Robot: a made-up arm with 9 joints. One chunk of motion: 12 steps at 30 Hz.
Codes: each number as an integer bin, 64 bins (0 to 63) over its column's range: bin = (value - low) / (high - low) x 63, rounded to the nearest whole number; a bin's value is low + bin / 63 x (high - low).
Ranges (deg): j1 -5.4..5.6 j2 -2.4..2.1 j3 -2.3..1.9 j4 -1.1..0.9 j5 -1.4..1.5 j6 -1..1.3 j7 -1..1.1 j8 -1.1..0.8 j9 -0.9..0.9
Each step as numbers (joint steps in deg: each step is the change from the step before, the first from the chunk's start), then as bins.
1 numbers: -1.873 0.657 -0.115 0.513 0.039 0.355 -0.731 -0.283 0.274
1 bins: 20 43 33 51 31 37 8 27 41
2 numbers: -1.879 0.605 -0.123 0.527 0.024 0.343 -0.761 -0.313 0.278
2 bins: 20 42 33 51 31 37 7 26 41
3 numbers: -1.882 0.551 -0.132 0.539 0.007 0.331 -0.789 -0.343 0.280
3 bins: 20 41 33 52 31 36 6 25 41
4 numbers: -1.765 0.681 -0.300 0.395 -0.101 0.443 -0.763 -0.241 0.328
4 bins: 21 43 30 47 28 40 7 28 43
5 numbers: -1.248 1.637 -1.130 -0.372 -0.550 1.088 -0.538 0.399 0.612
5 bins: 24 57 18 23 18 57 14 50 53
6 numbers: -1.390 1.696 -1.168 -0.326 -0.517 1.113 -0.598 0.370 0.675
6 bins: 23 57 17 24 19 58 12 49 55
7 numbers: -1.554 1.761 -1.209 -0.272 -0.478 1.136 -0.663 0.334 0.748
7 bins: 22 58 16 26 20 59 10 48 58
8 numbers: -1.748 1.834 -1.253 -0.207 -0.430 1.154 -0.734 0.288 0.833
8 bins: 21 59 16 28 21 59 8 46 61
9 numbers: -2.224 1.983 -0.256 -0.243 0.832 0.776 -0.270 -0.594 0.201
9 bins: 18 61 31 27 48 49 22 17 39
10 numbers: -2.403 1.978 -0.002 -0.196 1.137 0.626 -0.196 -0.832 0.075
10 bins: 17 61 34 28 55 45 24 9 34
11 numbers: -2.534 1.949 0.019 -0.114 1.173 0.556 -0.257 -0.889 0.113
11 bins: 16 61 35 31 56 43 22 7 35
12 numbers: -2.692 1.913 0.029 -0.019 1.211 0.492 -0.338 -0.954 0.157
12 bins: 16 60 35 34 57 41 20 5 37
